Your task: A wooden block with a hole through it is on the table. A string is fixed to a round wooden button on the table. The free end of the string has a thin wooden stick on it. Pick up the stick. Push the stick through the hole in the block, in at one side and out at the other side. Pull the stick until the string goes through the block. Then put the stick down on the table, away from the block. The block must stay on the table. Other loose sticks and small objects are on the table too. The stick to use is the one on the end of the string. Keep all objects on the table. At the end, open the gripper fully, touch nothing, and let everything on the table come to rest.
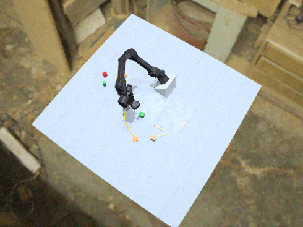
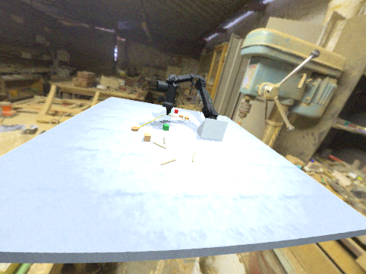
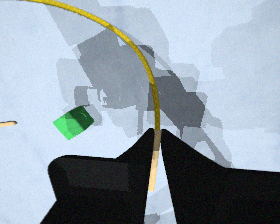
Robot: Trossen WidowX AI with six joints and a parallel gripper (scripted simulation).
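Right now my gripper tip is 11 cm to the right of the green cube, 5 cm above it and 1 cm past it. The rest, counted from my gripper tip: round wooden button 20 cm to the left, 16 cm ahead, 6 cm below; then tan cube 29 cm to the left, 7 cm ahead, 5 cm below; then thin wooden stick 2 cm behind.
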